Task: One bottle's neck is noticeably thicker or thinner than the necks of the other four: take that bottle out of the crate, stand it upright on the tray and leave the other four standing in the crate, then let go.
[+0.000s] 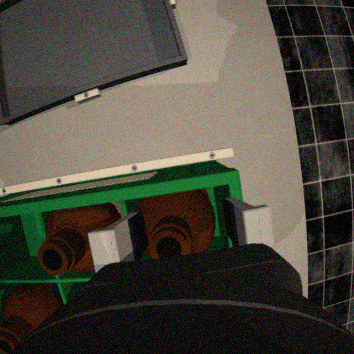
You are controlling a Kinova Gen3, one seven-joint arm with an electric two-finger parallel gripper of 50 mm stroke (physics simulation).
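Frame: origin at the arm's base, x left, y back, z up, level; centimetres.
Seen in the pictures: gripper, fingertip midpoint: (184,222).
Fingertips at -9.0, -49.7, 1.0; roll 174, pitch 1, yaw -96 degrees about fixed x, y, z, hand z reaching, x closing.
Note:
A point is followed by its place in that frame, as x, y, z.
My gripper (184,222) @[-9.0, -49.7, 1.0] is open, its two pale fingers standing apart on either side of the neck of a brown bottle (192,212) @[-9.7, -50.1, -4.2] in the crate's right corner compartment. That bottle's neck shows between the fingers, and none of it is seen to be gripped. A second brown bottle (82,220) @[-8.2, -41.1, -4.3] stands in the compartment to the left, beside the left finger. A third brown bottle (32,302) @[-15.6, -31.8, -5.2] shows in part at the lower left. The green crate (165,186) @[-6.6, -49.2, 1.0] runs along the lower left; my gripper body hides much of it. The dark grey tray (95,45) @[11.0, -43.3, -16.0] lies at the upper left.
A pale strip with screws (115,170) @[-5.0, -42.6, -13.5] runs along the crate's far side. A small pale bracket (87,95) @[4.6, -41.1, -15.0] sits at the tray's near edge. The beige table top (250,125) @[-4.0, -58.9, -16.5] ends at the right, with dark floor tiles (325,125) beyond its curved edge.

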